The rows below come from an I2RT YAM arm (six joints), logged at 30 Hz.
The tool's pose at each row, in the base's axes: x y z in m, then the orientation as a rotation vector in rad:
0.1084 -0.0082 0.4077 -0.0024 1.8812 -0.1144
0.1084 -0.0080 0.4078 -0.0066 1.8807 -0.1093
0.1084 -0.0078 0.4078 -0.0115 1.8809 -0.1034
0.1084 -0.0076 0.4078 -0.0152 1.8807 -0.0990
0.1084 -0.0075 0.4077 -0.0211 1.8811 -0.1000
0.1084 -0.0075 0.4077 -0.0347 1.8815 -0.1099
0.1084 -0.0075 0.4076 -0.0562 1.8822 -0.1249
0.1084 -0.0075 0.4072 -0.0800 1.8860 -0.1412
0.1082 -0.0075 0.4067 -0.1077 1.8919 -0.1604
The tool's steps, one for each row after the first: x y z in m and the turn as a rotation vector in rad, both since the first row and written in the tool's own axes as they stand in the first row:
-0.0001 0.0002 0.0000 -0.0056 -0.0008 -0.0003
-0.0001 0.0004 -0.0001 -0.0122 -0.0010 -0.0007
-0.0001 0.0006 -0.0001 -0.0171 -0.0015 -0.0011
0.0000 0.0007 -0.0001 -0.0194 -0.0012 -0.0057
0.0000 0.0007 -0.0001 -0.0194 -0.0010 -0.0201
0.0001 0.0007 0.0000 -0.0199 -0.0005 -0.0427
0.0004 0.0007 0.0001 -0.0208 0.0033 -0.0675
0.0010 0.0008 0.0001 -0.0217 0.0095 -0.0965

